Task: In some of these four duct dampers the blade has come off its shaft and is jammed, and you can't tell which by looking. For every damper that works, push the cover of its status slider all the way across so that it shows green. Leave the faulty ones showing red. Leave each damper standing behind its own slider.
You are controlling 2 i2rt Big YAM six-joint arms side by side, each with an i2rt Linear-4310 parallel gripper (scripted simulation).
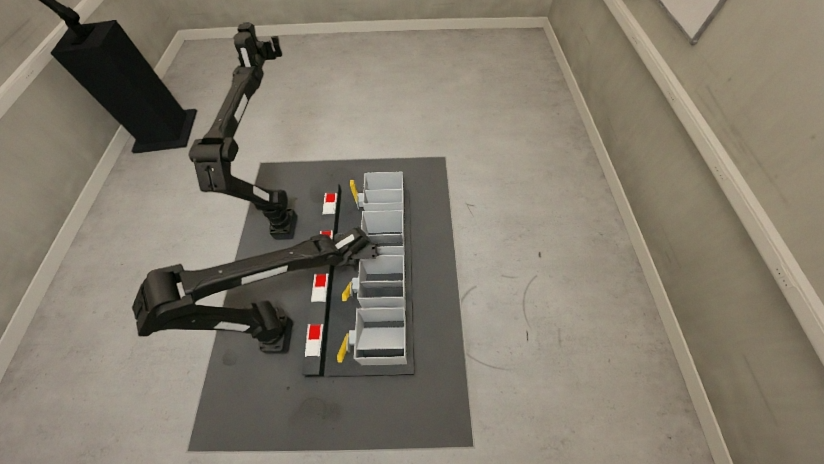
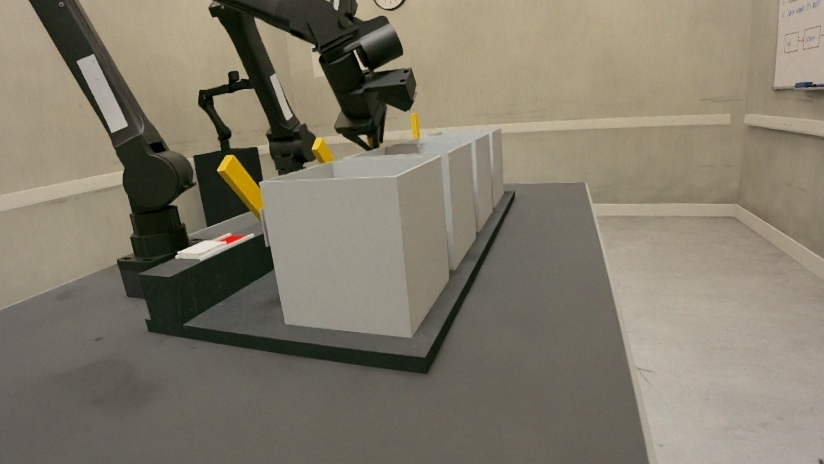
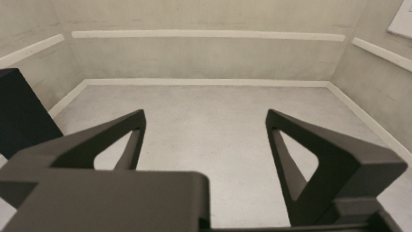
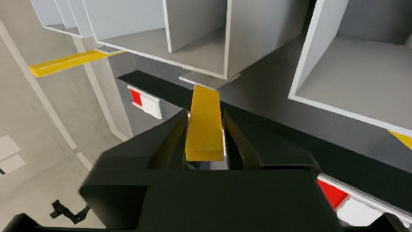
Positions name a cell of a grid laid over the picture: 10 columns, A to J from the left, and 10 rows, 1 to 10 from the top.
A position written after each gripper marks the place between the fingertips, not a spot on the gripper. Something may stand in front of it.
Note:
In view: the left gripper (image 3: E5), the right gripper (image 2: E4), a damper (image 2: E6), a damper (image 1: E4), a damper (image 1: E5), a damper (image 1: E6) and a slider (image 4: I9).
The right gripper also shows in image 4 (image 4: E5).

